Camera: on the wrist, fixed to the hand. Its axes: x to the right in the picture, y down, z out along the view.
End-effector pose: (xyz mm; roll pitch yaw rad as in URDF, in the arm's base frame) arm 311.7 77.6 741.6 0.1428 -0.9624 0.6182
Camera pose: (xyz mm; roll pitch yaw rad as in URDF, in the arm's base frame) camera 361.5 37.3 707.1 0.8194 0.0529 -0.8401
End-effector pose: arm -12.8 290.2 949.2 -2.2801 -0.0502 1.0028
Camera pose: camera -44.9 284.8 1014.3 2.9421 -0.8411 2.5987
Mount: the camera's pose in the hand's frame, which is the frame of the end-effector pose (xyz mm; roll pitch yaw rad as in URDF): -18.5 -65.9 -24.7 -0.1477 -0.0203 -1.5501
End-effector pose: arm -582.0 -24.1 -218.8 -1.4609 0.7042 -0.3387
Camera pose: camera -567.5 -62.9 -159.0 -1.6156 -0.8413 -0.4733
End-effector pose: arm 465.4 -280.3 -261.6 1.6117 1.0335 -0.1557
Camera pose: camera 405.3 -243.2 -278.9 -1.7305 0.5579 2.9616
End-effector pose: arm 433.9 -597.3 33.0 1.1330 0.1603 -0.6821
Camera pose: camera 407.5 -583.0 -33.3 -0.4602 1.0941 -2.5236
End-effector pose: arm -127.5 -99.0 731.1 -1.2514 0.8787 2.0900
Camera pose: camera -104.3 -50.7 780.3 -1.4822 -0.6357 1.7152
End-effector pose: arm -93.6 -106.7 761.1 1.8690 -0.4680 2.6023
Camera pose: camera -123.1 -139.1 703.0 1.9048 1.0135 -3.1356
